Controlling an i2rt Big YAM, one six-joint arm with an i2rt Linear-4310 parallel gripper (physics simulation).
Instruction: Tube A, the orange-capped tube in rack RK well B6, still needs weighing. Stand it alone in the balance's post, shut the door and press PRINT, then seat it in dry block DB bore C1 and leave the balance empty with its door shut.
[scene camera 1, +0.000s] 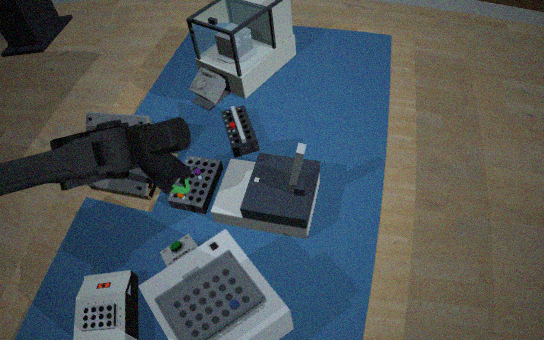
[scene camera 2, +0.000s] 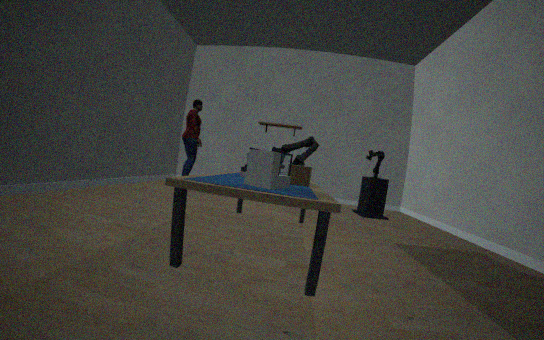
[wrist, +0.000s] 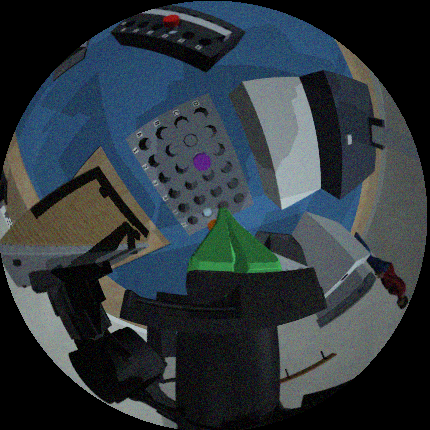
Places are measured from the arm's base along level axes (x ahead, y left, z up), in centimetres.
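Where they show: gripper, fingertip midpoint: (scene camera 1: 187, 191) (wrist: 221, 212); arm's base, origin of the base link: (scene camera 2: 299, 173) (wrist: 67, 272).
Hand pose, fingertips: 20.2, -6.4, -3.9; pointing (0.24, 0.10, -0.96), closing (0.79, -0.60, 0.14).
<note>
Each offset is from my fingertips to the centre of the thing, as dx, dy, dz. "pt": to the spot under its first point.
My gripper (scene camera 1: 181, 188) (wrist: 221, 212) has green fingers that are shut together and empty. Its tips are over the near end of the grey rack RK @(-0.1, +4.2, -3.4) (scene camera 1: 192, 207) (wrist: 188, 155). Tube A's orange cap @(-1.5, -0.6, -1.8) (scene camera 1: 179, 195) (wrist: 212, 224) shows at that end, right beside the fingertips and partly hidden by them; its tube is hidden. The balance @(+1.5, +44.9, +6.2) (scene camera 1: 245, 85) (scene camera 2: 262, 168) is a white unit with a black-framed glass chamber; its door state is unclear. A small white block @(-10.8, -28.0, -1.4) (scene camera 1: 95, 294) with several bores and an orange display is at the lower left; its label is unreadable.
A purple cap @(+0.9, +5.1, +0.1) (scene camera 1: 197, 171) (wrist: 202, 161) is in the rack. A black rack @(+6.9, +20.6, -2.5) (scene camera 1: 246, 149) (wrist: 200, 59) holds a red-capped tube. A dark-lidded machine @(+16.8, +1.7, +0.2) (scene camera 1: 280, 202) (wrist: 300, 140) stands beside the grey rack. A larger white device @(pt +24.3, -26.3, +8.3) (scene camera 1: 280, 317) with a blue cap is in front.
</note>
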